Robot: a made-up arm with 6 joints.
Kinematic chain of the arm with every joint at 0, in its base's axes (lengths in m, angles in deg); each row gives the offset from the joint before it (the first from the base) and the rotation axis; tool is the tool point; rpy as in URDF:
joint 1: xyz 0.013 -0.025 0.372 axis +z
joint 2: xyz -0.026 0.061 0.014 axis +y
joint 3: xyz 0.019 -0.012 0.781 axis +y
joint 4: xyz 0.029 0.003 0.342 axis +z
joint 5: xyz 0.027 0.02 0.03 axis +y
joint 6: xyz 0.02 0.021 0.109 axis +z
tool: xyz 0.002 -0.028 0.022 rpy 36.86 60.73 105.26
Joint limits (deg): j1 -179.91..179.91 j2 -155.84..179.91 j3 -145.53..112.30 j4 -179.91..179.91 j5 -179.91..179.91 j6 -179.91..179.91
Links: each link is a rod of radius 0.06 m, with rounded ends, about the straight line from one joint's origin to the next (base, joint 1, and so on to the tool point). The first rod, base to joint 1, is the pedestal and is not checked.
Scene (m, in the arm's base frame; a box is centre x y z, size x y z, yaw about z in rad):
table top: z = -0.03
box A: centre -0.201 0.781 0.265 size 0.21 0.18 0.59 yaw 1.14
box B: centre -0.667 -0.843 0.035 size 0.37 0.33 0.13 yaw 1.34
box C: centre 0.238 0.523 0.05 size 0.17 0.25 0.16 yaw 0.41
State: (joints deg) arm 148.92 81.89 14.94 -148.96 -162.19 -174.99
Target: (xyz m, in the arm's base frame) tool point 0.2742 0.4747 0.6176
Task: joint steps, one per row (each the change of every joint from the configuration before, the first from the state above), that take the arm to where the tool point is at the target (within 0.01 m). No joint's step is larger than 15 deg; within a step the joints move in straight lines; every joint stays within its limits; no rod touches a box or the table.
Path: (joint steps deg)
1: -5.63 -4.92 -12.91 -0.90 0.88 -0.54
2: -5.62 -4.92 -12.91 -0.90 0.87 -0.55
3: -5.63 -4.92 -12.91 -0.91 0.88 -0.54
4: -5.62 -4.92 -12.92 -0.90 0.87 -0.54
5: -5.63 -4.92 -12.91 -0.90 0.88 -0.55
6: -5.62 -4.92 -12.91 -0.90 0.87 -0.54
7: -10.25 6.07 -14.77 -5.11 -4.59 3.50
8: -10.26 6.08 -14.78 -5.11 -4.60 3.50
9: -10.25 6.07 -14.77 -5.11 -4.59 3.50
10: -10.25 6.08 -14.78 -5.10 -4.60 3.50
11: -10.25 6.08 -14.77 -5.11 -4.59 3.51

